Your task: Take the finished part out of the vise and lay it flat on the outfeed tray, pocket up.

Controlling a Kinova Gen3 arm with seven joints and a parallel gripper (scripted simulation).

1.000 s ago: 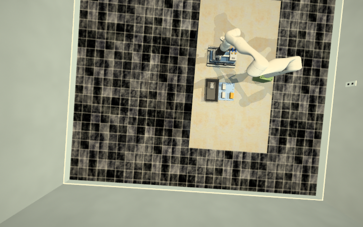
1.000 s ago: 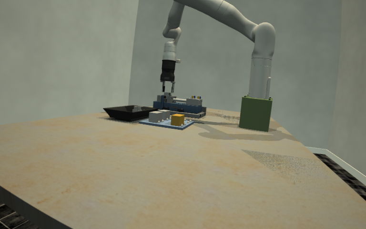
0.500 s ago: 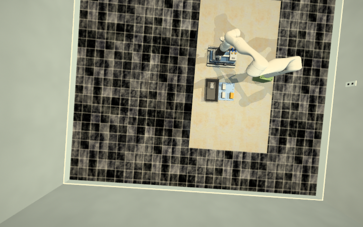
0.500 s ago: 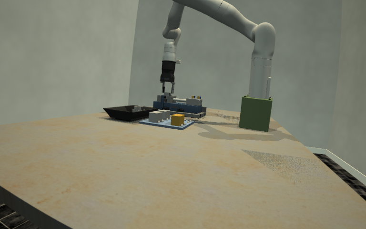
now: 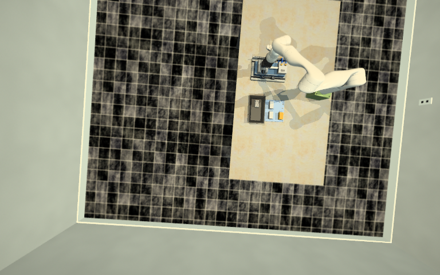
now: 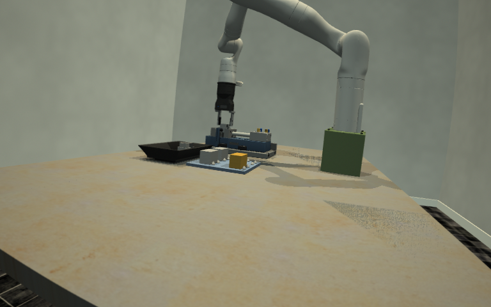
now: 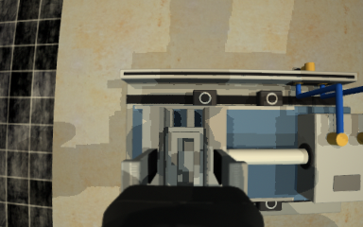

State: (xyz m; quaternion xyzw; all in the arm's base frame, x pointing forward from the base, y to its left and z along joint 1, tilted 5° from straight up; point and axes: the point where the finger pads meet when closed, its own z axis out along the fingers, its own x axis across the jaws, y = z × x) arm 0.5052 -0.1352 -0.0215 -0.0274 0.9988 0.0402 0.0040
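Now: hand 90 mm above the blue vise and 70 mm past it. Round my hand: orange block: 380 mm to the left, 220 mm behind, 100 mm below; light blue plate: 340 mm to the left, 170 mm behind, 120 mm below.
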